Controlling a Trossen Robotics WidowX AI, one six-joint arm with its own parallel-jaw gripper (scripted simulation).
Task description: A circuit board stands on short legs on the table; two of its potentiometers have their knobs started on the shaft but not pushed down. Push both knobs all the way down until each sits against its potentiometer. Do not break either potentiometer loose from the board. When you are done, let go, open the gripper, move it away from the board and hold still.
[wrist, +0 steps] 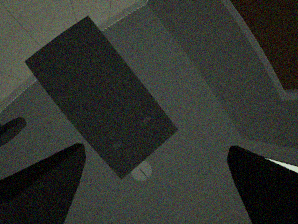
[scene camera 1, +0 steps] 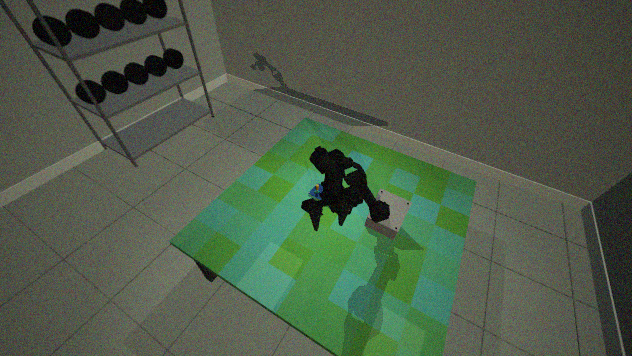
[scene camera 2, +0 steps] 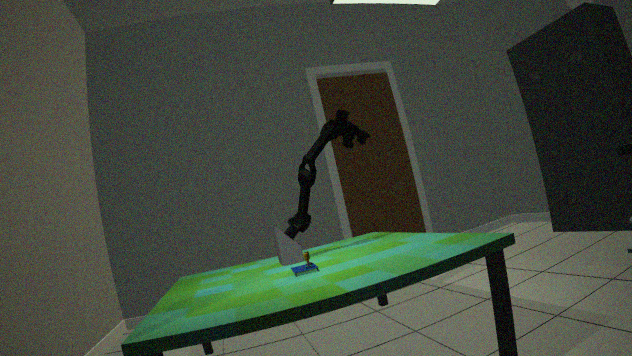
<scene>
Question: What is my gripper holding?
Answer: Nothing.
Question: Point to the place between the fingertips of my gripper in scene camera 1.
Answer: At 327, 228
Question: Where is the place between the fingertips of my gripper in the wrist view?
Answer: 158, 153
</scene>
